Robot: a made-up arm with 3 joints.
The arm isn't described. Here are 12 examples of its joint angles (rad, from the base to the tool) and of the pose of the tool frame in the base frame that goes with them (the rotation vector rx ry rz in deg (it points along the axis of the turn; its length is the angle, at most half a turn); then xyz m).
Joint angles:
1: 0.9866 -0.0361 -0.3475
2: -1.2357 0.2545 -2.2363
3: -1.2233 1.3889 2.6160
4: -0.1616 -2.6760 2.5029
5: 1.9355 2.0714 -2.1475
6: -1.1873 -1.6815 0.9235
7: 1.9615 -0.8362 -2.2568
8: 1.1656 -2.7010 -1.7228
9: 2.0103 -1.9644 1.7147
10: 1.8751 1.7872 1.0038
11: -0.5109 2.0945 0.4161
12: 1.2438 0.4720 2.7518
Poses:
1: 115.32 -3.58 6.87 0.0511 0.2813 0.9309
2: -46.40 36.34 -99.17 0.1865 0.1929 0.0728
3: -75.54 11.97 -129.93 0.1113 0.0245 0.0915
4: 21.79 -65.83 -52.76 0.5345 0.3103 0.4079
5: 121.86 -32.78 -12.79 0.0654 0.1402 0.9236
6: 1.82 -50.78 -64.18 0.5601 0.1220 0.2039
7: 15.20 101.23 77.59 -0.0123 -0.2301 0.8626
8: 45.70 -154.82 -18.98 0.2644 0.2716 0.9221
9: 161.97 26.61 -54.43 0.2879 -0.1223 0.9468
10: -23.37 118.75 -6.43 -0.1160 0.1218 0.8376
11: 17.99 -67.12 132.98 0.2259 0.3079 0.1374
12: -13.26 95.74 -0.11 -0.1287 0.1818 0.8071
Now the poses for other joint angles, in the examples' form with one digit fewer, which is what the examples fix.
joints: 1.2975 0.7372 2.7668
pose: 1.3 86.8 -4.4 -0.126 0.217 0.775
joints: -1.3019 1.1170 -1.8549
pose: -57.0 -5.4 -41.9 0.204 0.017 0.059
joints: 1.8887 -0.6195 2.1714
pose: -97.0 72.9 55.6 0.035 -0.276 0.853
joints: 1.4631 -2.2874 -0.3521
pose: 56.5 138.7 -5.2 0.207 0.197 0.971
